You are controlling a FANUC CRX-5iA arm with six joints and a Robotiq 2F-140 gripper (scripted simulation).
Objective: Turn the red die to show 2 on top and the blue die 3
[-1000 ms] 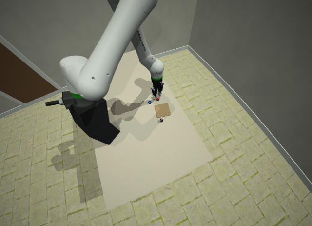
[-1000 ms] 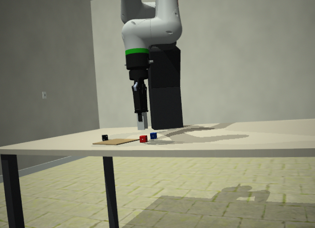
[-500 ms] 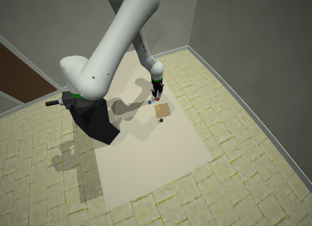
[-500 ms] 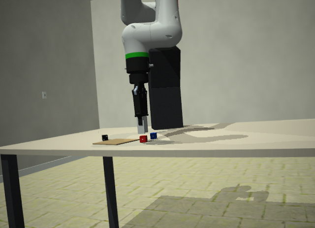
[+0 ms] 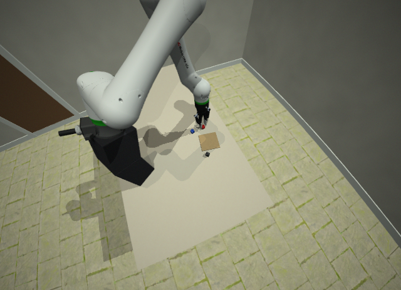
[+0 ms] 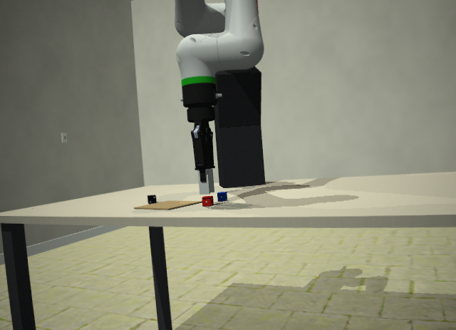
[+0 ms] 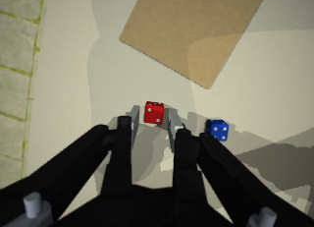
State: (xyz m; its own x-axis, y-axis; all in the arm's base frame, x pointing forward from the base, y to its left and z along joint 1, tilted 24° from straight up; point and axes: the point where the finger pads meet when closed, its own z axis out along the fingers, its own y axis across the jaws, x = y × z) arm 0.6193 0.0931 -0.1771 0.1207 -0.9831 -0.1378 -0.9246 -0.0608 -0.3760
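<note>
Now: hand 50 mm above the red die. Also, from my hand: blue die 90 mm behind, 50 mm below, 10 mm to the left; black die 230 mm to the right, 80 mm behind, 50 mm below; brown mat 130 mm to the right, 60 mm below, 20 mm behind.
</note>
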